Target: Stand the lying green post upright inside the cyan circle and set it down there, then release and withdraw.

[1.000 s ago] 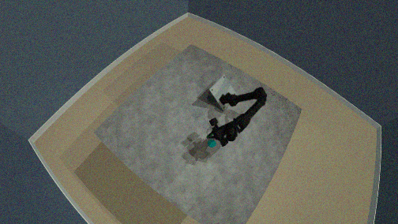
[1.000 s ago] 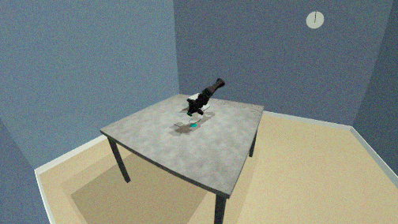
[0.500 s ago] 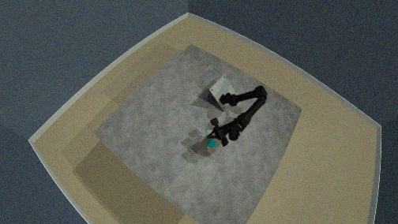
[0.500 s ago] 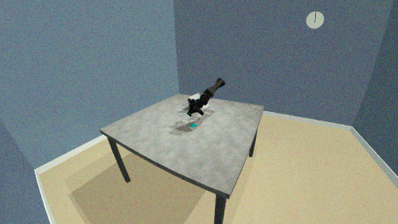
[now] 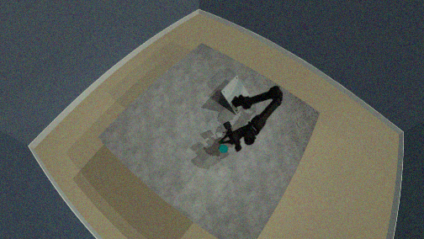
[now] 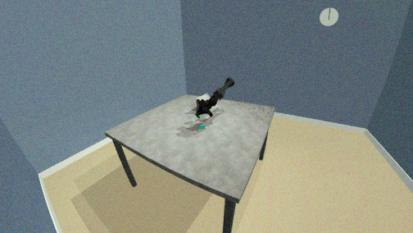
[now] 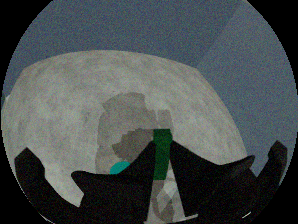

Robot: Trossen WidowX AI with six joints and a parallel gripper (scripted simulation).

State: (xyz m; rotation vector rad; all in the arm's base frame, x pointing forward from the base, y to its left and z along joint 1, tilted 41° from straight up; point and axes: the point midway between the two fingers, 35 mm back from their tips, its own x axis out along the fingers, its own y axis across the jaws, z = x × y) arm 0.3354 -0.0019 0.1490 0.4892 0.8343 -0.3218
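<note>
Now: gripper tip 20 mm past the cyan circle, 30 mm to the right of it and 120 mm above it. From my gripper tip the other things lie so: green post (10 mm behind, 20 mm below).
</note>
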